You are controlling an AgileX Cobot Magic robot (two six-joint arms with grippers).
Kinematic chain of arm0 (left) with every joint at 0, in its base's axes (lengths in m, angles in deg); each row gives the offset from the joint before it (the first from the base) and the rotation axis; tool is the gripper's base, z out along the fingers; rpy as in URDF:
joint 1: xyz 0 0 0.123 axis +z
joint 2: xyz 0 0 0 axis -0.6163 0.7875 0
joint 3: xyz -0.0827 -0.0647 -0.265 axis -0.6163 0.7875 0
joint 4: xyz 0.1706 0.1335 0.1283 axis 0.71 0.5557 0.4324
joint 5: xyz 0 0 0 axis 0.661 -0.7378 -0.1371
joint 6: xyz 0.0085 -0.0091 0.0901 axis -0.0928 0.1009 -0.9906
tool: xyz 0 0 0 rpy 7.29 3 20.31
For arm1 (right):
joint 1: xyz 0 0 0.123 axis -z
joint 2: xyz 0 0 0 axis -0.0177 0.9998 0
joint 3: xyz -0.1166 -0.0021 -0.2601 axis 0.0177 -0.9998 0
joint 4: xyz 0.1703 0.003 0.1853 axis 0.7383 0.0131 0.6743
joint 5: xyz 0 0 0 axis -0.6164 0.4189 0.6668
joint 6: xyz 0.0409 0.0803 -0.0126 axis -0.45 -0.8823 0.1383
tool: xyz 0 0 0 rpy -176.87 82.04 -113.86
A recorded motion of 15 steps. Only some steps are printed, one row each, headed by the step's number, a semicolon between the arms.
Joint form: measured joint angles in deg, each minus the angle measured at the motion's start. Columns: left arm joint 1, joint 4, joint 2, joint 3, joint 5, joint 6; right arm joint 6, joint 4, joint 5, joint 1, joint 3, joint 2.
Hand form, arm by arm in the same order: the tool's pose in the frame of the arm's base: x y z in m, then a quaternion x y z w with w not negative. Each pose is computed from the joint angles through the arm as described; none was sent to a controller.
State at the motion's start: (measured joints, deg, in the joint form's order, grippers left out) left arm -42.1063 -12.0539 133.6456 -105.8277 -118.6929 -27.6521; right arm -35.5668 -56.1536 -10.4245 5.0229 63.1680 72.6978
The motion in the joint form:
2: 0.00 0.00 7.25 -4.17 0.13 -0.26; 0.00 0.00 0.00 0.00 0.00 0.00
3: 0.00 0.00 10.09 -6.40 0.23 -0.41; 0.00 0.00 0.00 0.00 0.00 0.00
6: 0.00 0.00 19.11 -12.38 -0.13 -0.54; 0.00 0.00 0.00 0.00 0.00 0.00
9: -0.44 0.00 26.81 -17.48 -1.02 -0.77; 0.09 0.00 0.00 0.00 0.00 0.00
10: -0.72 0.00 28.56 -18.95 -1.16 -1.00; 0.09 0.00 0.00 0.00 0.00 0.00
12: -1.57 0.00 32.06 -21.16 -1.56 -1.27; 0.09 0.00 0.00 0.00 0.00 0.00
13: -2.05 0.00 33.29 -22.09 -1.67 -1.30; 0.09 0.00 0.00 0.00 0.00 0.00
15: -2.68 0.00 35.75 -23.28 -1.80 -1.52; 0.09 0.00 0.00 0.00 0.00 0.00
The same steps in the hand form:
2: 0.2109 -0.0192 0.3152 0.07599 0.96217 -0.02226 0.26067; -0.0070 0.0125 0.2638 -0.02931 0.87261 0.02566 0.48686
3: 0.2237 -0.0201 0.3160 0.07718 0.96323 -0.02194 0.25640; -0.0070 0.0125 0.2638 -0.02931 0.87261 0.02566 0.48686
6: 0.2624 -0.0229 0.3080 0.07831 0.97034 -0.02201 0.22765; -0.0070 0.0125 0.2638 -0.02931 0.87261 0.02566 0.48686
9: 0.2943 -0.0275 0.2955 0.08421 0.97634 -0.02282 0.19787; -0.0070 0.0125 0.2638 -0.03000 0.87259 0.02528 0.48688
10: 0.3021 -0.0296 0.2936 0.08860 0.97667 -0.02296 0.19426; -0.0070 0.0125 0.2638 -0.03000 0.87259 0.02528 0.48688
12: 0.3157 -0.0355 0.2853 0.09824 0.97852 -0.02405 0.17966; -0.0070 0.0125 0.2638 -0.03000 0.87259 0.02528 0.48688
13: 0.3206 -0.0387 0.2829 0.10262 0.97870 -0.02477 0.17605; -0.0070 0.0125 0.2638 -0.03000 0.87259 0.02528 0.48688
15: 0.3292 -0.0433 0.2746 0.10988 0.98001 -0.02536 0.16392; -0.0070 0.0125 0.2638 -0.03000 0.87259 0.02528 0.48688

